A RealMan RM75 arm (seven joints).
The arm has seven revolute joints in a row. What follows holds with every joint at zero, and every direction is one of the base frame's.
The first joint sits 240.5 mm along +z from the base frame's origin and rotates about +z.
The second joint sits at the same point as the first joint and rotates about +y.
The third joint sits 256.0 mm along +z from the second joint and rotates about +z.
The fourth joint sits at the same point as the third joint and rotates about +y.
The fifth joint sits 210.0 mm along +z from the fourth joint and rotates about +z.
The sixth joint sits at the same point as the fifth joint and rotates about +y.
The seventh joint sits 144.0 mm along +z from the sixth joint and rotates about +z.
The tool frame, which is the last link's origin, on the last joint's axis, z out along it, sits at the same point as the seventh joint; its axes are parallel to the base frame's.
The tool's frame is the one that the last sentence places.
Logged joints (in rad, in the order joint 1, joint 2, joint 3, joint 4, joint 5, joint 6, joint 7), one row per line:
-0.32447 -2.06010 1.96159 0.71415 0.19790 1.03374 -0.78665
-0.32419 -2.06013 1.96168 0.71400 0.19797 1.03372 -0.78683
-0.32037 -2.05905 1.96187 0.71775 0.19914 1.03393 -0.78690
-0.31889 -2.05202 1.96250 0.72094 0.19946 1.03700 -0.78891
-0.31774 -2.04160 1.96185 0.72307 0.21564 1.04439 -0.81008
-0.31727 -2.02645 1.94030 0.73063 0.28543 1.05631 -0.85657
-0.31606 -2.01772 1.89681 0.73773 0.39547 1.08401 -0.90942
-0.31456 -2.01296 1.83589 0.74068 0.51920 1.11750 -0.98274
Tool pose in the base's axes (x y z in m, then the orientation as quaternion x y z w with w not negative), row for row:
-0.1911 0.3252 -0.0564 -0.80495 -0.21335 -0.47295 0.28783
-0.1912 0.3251 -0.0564 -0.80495 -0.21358 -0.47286 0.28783
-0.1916 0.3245 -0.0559 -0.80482 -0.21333 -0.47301 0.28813
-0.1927 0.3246 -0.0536 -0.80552 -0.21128 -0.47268 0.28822
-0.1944 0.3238 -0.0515 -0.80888 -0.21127 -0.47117 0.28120
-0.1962 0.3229 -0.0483 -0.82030 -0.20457 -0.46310 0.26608
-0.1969 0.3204 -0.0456 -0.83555 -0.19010 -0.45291 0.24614
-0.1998 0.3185 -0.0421 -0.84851 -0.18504 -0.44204 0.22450
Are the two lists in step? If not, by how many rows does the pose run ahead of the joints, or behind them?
They are in step.
